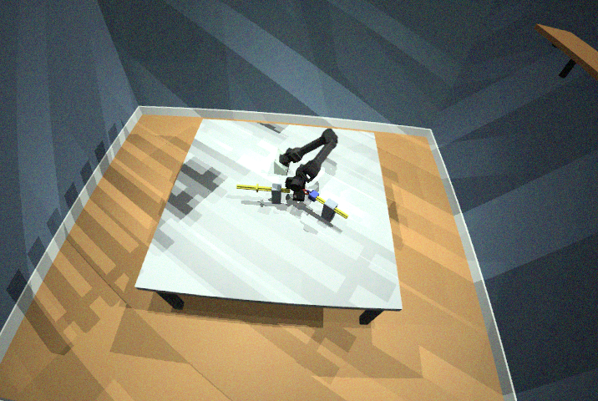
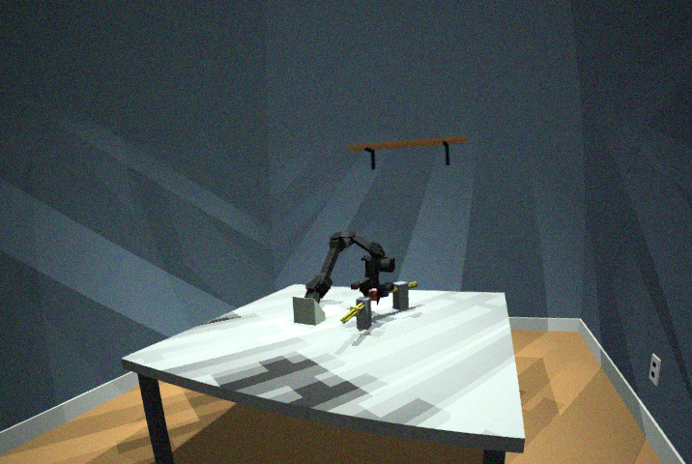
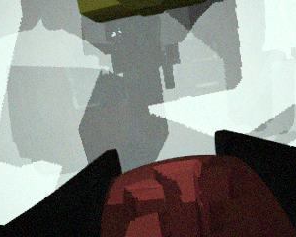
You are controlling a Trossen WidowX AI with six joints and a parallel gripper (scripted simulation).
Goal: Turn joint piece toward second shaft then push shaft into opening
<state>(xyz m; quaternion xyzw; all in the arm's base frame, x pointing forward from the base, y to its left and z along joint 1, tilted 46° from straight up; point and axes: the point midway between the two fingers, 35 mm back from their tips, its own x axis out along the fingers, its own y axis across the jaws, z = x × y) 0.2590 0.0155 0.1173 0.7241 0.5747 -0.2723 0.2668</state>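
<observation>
Right now the red joint piece is 40 mm above my gripper tip and 20 mm to the left of it.
</observation>
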